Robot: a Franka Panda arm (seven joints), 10 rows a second.
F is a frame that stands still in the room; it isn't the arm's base.
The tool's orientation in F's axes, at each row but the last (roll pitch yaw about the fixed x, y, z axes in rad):
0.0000, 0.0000, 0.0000
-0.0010, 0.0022, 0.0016
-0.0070, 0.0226, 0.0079
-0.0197, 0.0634, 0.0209
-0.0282, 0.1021, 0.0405
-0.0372, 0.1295, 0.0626
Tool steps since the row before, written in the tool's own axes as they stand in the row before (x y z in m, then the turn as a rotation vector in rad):
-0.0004, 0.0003, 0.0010, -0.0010, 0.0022, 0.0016
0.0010, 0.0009, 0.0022, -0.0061, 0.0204, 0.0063
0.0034, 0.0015, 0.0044, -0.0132, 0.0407, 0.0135
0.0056, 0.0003, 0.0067, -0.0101, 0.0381, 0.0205
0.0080, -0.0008, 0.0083, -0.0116, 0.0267, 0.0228
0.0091, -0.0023, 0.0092, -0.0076, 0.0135, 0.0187
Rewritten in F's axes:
-0.0004, 0.0003, 0.0010, -0.0010, 0.0022, 0.0016
0.0010, 0.0009, 0.0022, -0.0061, 0.0204, 0.0063
0.0035, 0.0016, 0.0043, -0.0132, 0.0407, 0.0135
0.0060, 0.0006, 0.0063, -0.0096, 0.0383, 0.0203
0.0088, -0.0002, 0.0075, -0.0104, 0.0269, 0.0231
0.0103, -0.0013, 0.0080, -0.0061, 0.0138, 0.0190

